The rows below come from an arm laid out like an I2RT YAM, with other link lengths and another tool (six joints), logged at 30 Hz.
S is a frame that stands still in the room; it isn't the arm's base.
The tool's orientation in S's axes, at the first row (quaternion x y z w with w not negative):
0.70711, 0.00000, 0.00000, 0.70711
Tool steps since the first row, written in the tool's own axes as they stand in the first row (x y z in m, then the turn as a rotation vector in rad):
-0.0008, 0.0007, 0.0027, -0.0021, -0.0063, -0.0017
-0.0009, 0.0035, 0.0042, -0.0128, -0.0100, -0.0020
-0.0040, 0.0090, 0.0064, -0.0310, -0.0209, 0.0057
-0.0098, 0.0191, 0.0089, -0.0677, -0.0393, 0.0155
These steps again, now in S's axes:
-0.0008, -0.0027, 0.0007, -0.0021, 0.0017, -0.0063
-0.0009, -0.0042, 0.0035, -0.0128, 0.0020, -0.0100
-0.0040, -0.0064, 0.0090, -0.0310, -0.0057, -0.0209
-0.0098, -0.0089, 0.0191, -0.0677, -0.0155, -0.0393

